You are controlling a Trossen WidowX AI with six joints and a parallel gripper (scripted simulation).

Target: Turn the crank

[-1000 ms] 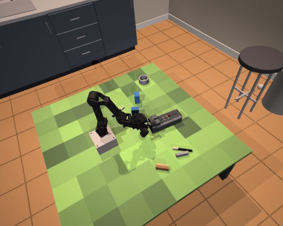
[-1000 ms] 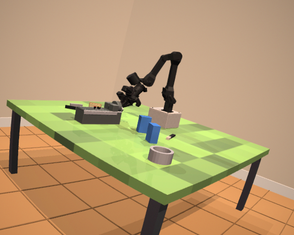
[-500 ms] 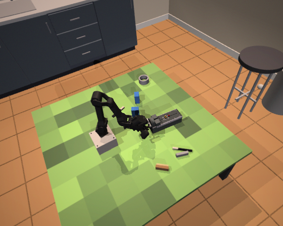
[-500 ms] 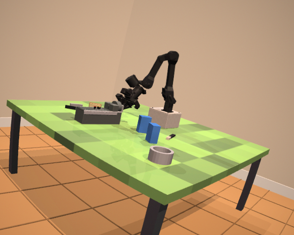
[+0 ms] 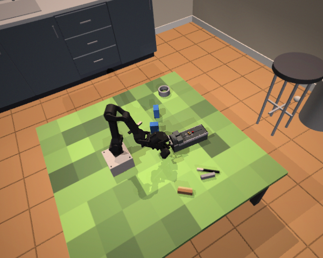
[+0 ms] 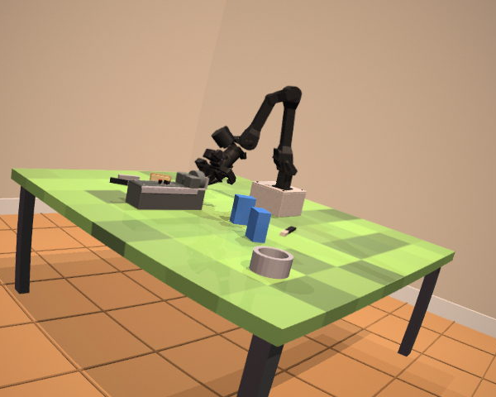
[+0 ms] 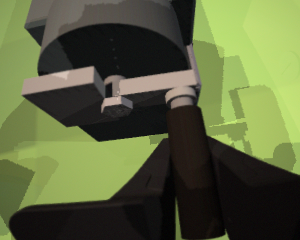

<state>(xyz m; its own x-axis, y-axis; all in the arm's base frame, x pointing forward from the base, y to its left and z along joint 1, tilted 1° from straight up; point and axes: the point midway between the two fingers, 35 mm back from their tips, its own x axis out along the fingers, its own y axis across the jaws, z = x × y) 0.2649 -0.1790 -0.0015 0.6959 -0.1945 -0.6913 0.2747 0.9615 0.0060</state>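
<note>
Right now my gripper tip is 2 cm below the crank handle and 2 cm past it. The rest, counted from my gripper tip: grey bar 30 cm to the right, 5 cm below, 5 cm ahead; then wooden block 28 cm to the right, 12 cm behind, 5 cm below; then red pointer 19 cm ahead, 2 cm to the right, 2 cm above.
</note>
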